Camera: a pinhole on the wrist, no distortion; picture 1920 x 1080 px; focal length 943.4 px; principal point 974.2 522.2 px. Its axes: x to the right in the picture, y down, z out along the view. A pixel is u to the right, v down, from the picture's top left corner.
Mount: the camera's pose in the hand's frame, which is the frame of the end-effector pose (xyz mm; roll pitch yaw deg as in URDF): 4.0 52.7 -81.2 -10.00 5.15 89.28
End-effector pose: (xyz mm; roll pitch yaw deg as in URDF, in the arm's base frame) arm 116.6 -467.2 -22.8 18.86 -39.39 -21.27
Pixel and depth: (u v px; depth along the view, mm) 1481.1 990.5 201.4
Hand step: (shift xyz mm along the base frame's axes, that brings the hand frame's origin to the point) -125.4 199.0 28.8
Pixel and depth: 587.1 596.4 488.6
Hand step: -379.6 -98.6 197.1
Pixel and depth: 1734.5 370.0 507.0
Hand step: -187.9 450.2 415.6
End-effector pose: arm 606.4 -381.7 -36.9 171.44 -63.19 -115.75
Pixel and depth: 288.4 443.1 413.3
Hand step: -3.5 -360.6 -206.3
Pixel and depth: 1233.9 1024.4 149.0
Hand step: -94.1 64.3 -102.7
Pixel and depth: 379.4 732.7 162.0
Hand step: -1.1 -53.1 -92.6
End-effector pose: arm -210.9 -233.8 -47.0 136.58 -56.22 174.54
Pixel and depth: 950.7 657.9 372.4
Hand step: -35.9 249.9 -175.9
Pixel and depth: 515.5 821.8 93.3
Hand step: 28.3 15.3 -32.5
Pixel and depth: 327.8 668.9 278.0
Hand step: -129.9 69.6 -197.9
